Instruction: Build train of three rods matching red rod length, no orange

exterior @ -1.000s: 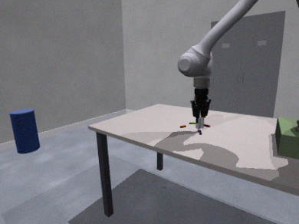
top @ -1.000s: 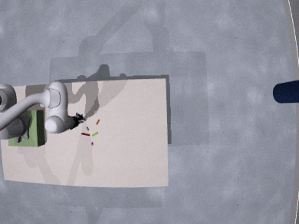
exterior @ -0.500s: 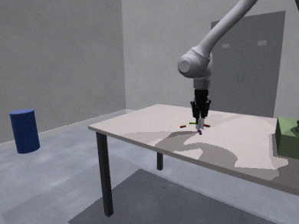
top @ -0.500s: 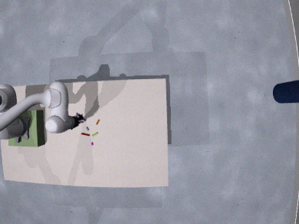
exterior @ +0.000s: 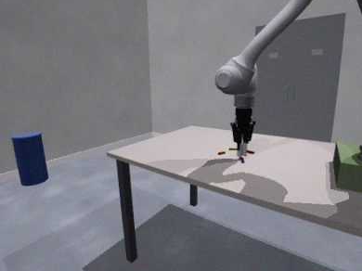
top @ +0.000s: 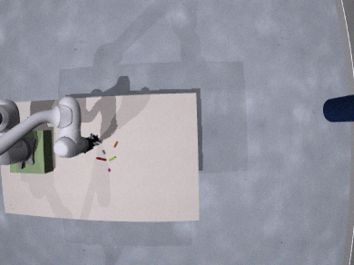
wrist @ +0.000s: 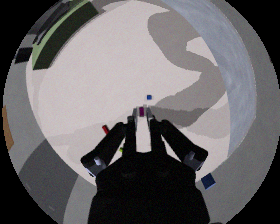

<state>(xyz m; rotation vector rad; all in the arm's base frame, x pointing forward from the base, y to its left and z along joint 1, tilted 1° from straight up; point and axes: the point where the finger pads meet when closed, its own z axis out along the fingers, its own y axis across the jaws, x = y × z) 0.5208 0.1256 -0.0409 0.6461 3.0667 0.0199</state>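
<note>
Now: the blue rod 20 mm behind my hand, 30 mm to the left of it and 50 mm below it. From my hand the other things lie so: orange rod 120 mm ahead, 50 mm below; then grey rod 40 mm ahead, 70 mm to the right, 50 mm below; then red rod 20 mm ahead, 120 mm to the right, 50 mm below.
</note>
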